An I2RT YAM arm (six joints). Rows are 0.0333 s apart.
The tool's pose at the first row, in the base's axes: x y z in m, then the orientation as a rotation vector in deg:
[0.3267 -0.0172 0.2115 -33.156 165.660 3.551]
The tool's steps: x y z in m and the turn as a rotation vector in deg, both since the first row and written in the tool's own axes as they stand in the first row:
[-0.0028 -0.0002 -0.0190 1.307 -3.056 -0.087]
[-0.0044 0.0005 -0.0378 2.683 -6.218 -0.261]
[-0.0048 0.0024 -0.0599 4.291 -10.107 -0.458]
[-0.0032 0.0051 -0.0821 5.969 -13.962 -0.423]
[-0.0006 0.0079 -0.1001 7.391 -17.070 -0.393]
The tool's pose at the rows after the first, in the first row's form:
[0.3259 -0.0178 0.2307 -32.454 162.501 2.491]
[0.3237 -0.0180 0.2494 -31.842 159.197 1.383]
[0.3194 -0.0179 0.2712 -31.076 155.144 0.186]
[0.3129 -0.0177 0.2927 -29.991 151.171 -1.040]
[0.3063 -0.0175 0.3098 -29.109 147.949 -2.085]

